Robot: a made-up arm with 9 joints. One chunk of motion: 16 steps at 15 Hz.
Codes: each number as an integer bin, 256 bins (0 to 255) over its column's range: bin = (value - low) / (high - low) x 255, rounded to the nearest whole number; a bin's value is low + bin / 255 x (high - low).
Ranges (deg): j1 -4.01..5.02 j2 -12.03..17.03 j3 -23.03..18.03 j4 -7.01..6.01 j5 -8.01..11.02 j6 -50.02..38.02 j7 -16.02..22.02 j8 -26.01..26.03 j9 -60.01..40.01
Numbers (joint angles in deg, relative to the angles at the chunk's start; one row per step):
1: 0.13 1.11 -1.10 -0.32 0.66 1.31 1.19 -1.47 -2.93
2: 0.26 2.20 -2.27 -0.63 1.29 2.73 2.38 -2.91 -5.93
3: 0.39 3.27 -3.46 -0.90 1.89 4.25 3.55 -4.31 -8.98
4: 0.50 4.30 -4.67 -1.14 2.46 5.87 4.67 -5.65 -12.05
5: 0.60 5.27 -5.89 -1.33 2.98 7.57 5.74 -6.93 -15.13
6: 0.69 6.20 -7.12 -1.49 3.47 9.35 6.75 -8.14 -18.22
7: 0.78 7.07 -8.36 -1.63 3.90 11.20 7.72 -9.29 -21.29
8: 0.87 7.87 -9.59 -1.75 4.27 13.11 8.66 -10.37 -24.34
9: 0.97 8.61 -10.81 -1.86 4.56 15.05 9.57 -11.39 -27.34
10: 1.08 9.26 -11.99 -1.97 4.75 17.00 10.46 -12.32 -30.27
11: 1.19 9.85 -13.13 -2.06 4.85 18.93 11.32 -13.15 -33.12
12: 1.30 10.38 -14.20 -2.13 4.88 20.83 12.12 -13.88 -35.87
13: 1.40 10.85 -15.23 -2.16 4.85 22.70 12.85 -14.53 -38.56
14: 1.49 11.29 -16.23 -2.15 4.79 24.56 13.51 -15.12 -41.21
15: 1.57 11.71 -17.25 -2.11 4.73 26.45 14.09 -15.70 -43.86
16: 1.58 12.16 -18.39 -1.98 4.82 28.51 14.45 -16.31 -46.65
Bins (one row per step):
1: 117 115 136 131 116 149 115 120 146
2: 121 125 129 125 125 153 123 113 138
3: 124 134 122 120 133 157 131 106 130
4: 127 143 114 115 140 162 139 100 122
5: 130 152 106 111 147 167 146 93 114
6: 133 160 99 108 154 172 153 88 107
7: 135 168 91 105 160 177 159 82 99
8: 138 175 83 103 165 183 165 77 91
9: 141 181 76 101 168 188 172 72 83
10: 144 187 69 99 171 194 178 67 76
11: 147 192 61 97 172 200 183 63 69
12: 150 197 55 96 173 205 189 59 62
13: 153 201 48 95 172 211 194 56 55
14: 155 205 42 95 172 216 198 53 48
15: 158 208 36 96 171 221 202 51 41
16: 158 212 29 99 172 227 204 48 34

